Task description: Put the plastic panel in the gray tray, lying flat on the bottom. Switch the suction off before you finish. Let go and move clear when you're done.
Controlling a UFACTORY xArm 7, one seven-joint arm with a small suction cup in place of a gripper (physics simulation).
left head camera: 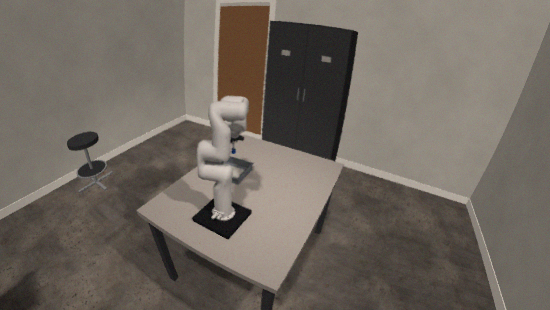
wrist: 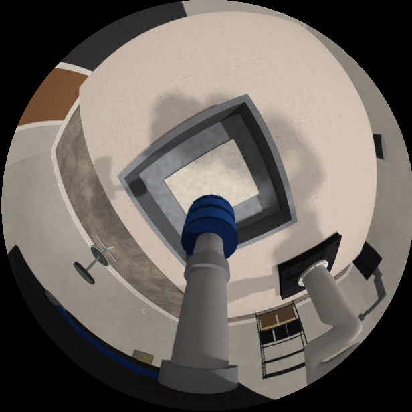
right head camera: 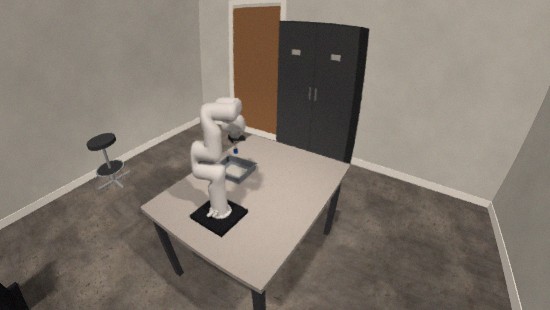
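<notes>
The cream plastic panel lies flat on the bottom of the gray tray, inside its walls. In the left head camera view the arm hides part of the tray. My suction cup, blue at the end of a grey stem, hangs well above the tray with a gap below it. It is open and carries nothing. In the wrist view the cup hides the near corner of the panel.
The tray stands on the table, beyond the arm's black base plate. A stool and a dark cabinet stand off the table.
</notes>
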